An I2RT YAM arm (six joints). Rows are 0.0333 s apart.
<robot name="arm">
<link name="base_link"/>
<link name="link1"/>
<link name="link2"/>
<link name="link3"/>
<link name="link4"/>
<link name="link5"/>
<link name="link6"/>
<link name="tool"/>
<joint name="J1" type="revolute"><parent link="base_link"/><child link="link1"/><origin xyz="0 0 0.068" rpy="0 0 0"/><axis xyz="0 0 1"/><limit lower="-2.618" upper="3.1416"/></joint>
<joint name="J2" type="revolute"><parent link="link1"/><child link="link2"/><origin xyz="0.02 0.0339 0.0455" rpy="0 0 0"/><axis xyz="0 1 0"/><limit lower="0" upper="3.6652"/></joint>
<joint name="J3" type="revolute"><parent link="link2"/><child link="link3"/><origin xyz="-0.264 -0.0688 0" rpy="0 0 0"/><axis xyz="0 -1 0"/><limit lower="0" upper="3.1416"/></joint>
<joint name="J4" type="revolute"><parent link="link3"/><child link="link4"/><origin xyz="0.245 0.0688 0.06" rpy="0 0 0"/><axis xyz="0 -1 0"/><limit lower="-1.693" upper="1.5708"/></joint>
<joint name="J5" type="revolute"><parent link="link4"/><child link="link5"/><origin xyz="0.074 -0.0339 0.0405" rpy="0 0 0"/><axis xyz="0 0 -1"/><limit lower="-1.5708" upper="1.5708"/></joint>
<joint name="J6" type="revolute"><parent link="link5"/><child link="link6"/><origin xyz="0.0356 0 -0.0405" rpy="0 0 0"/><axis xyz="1 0 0"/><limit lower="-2.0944" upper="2.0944"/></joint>
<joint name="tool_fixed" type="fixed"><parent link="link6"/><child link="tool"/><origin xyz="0 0 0" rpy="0 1.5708 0"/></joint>
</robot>
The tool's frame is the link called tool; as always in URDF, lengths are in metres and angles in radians.
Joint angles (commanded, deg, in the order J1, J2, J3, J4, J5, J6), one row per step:
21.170 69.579 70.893 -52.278 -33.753 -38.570
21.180 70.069 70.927 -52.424 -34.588 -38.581
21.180 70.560 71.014 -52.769 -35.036 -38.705
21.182 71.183 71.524 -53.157 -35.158 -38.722
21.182 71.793 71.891 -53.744 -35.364 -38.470
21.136 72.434 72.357 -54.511 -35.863 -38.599
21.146 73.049 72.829 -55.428 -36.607 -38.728
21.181 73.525 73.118 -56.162 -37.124 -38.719
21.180 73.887 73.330 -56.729 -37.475 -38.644
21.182 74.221 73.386 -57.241 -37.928 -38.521
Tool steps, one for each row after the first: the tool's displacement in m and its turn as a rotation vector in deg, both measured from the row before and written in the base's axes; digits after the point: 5 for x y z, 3 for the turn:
0.00132 0.00102 -0.00161 0.387 0.789 0.540
0.00123 0.00072 -0.00167 0.025 0.737 0.356
0.00192 0.00082 -0.00006 -0.095 0.490 0.087
0.00153 0.00071 -0.00098 -0.084 1.014 -0.042
0.00141 0.00061 -0.00069 0.007 0.932 0.331
0.00091 0.00080 -0.00063 0.159 1.116 0.521
0.00060 0.00067 -0.00093 0.070 1.020 0.317
0.00051 0.00038 -0.00076 0.029 0.829 0.141
0.00036 0.00039 -0.00138 0.093 0.964 0.162

